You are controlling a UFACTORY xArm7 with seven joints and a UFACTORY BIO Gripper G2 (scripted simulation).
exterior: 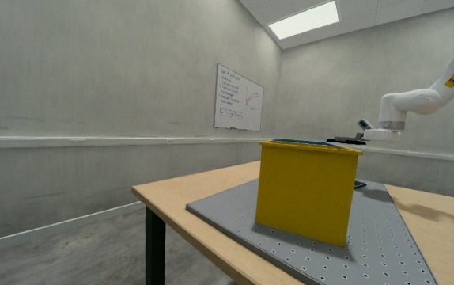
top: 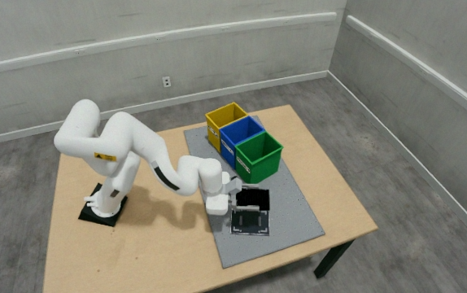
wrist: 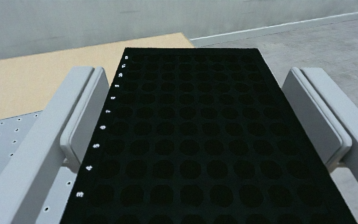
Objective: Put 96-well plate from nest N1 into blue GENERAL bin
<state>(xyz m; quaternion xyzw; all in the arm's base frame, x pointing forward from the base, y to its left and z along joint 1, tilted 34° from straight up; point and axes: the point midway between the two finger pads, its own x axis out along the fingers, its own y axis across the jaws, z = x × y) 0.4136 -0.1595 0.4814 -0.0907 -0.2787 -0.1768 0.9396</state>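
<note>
Right now the blue bin is 120 mm ahead of my hand, 360 mm to the left of it and 110 mm below it. Also, from my hand: green bin: 150 mm ahead, 240 mm to the left, 110 mm below; plate nest N1: 190 mm below; black 96-well plate: 10 mm below.
</note>
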